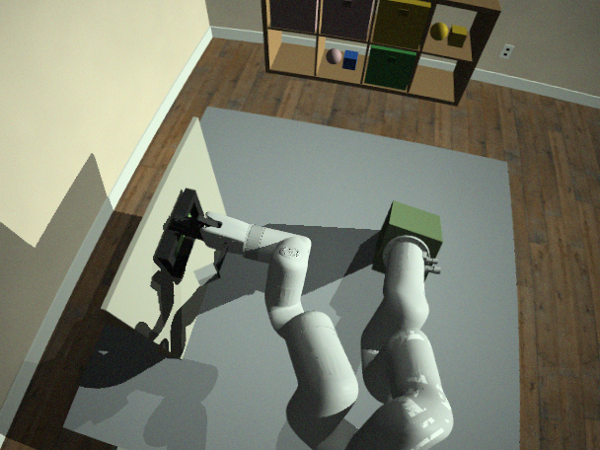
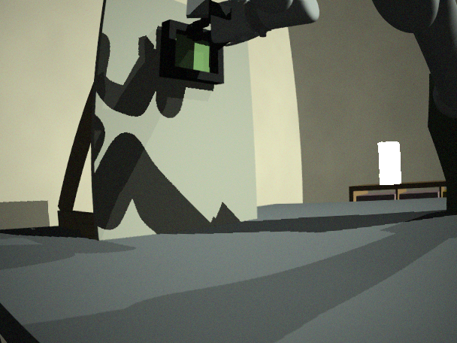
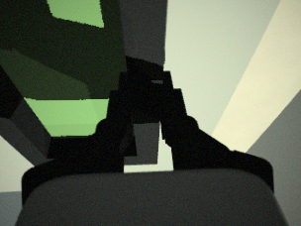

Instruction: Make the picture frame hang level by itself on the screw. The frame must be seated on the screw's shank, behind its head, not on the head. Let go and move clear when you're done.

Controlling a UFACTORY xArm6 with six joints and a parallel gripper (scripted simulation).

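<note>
The picture frame lies 2 cm ahead of my hand and 5 cm below it. Also, from my hand: pale wall panel 4 cm ahead, 17 cm below.
</note>
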